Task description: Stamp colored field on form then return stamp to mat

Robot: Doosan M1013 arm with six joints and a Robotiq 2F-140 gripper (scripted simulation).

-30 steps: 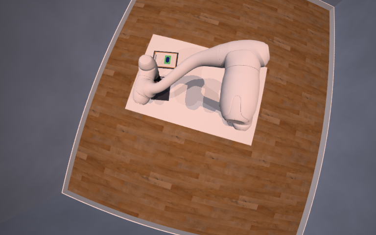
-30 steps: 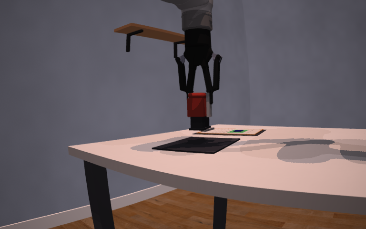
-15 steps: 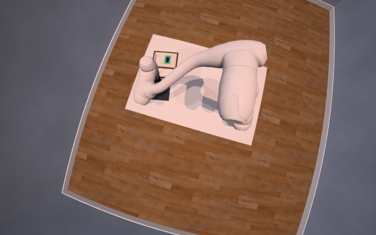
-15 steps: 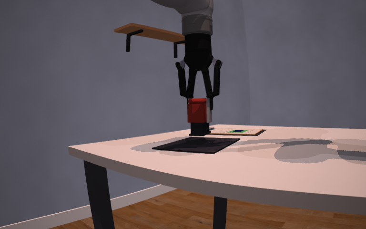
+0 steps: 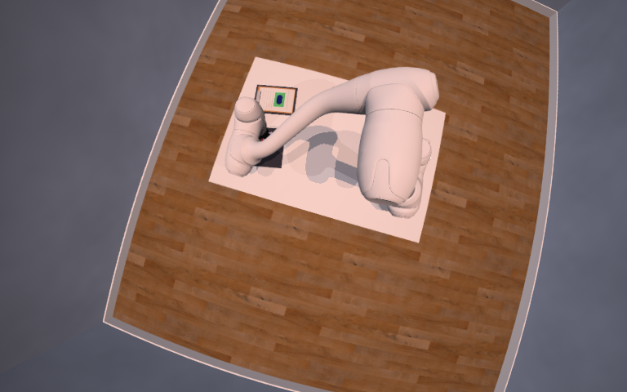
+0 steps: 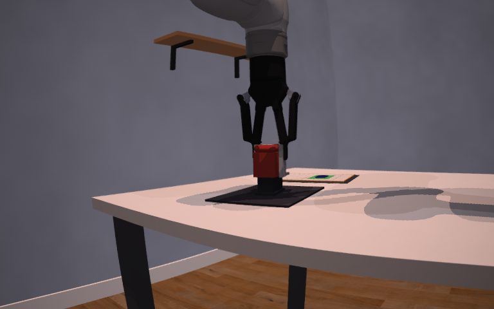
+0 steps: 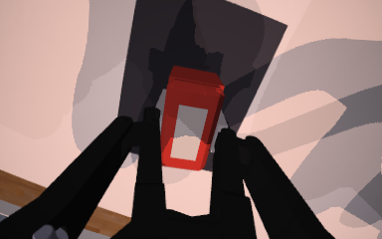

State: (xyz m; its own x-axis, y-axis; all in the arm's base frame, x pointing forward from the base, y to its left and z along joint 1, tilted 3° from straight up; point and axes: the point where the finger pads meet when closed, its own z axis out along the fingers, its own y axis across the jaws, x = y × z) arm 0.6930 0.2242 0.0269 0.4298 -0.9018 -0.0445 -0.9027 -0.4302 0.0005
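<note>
My gripper is now 2 cm above the stamp. Also, from my hand: clipboard (28 cm to the right, 11 cm ahead, 7 cm below); mat (7 cm below).
</note>
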